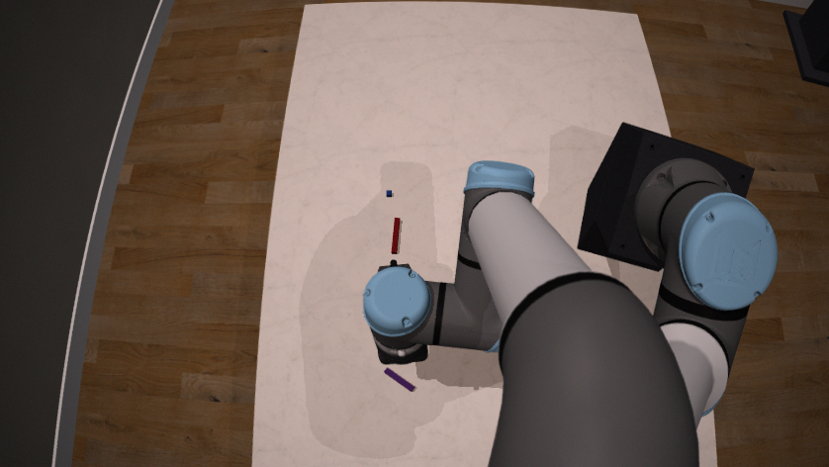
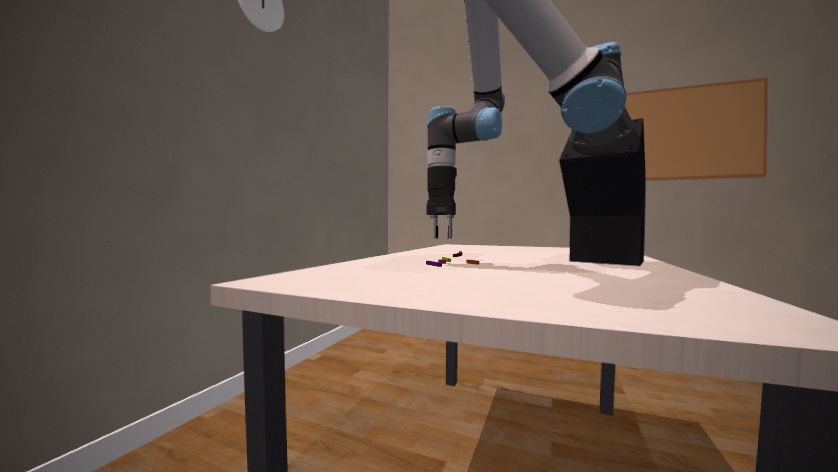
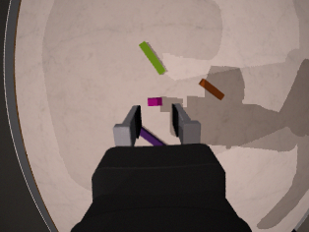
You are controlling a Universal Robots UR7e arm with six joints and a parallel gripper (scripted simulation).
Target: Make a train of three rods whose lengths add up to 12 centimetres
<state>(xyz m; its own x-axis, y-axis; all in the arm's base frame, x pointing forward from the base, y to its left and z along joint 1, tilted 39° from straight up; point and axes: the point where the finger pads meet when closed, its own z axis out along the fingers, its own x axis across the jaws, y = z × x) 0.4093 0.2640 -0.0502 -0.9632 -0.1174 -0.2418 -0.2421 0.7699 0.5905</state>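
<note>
The magenta rod is 80 mm below my hand. Also, from my hand: orange rod 70 mm behind, 40 mm to the right, 80 mm below; purple rod 50 mm to the left, 80 mm below; lime rod 20 mm ahead, 60 mm to the right, 80 mm below.
</note>
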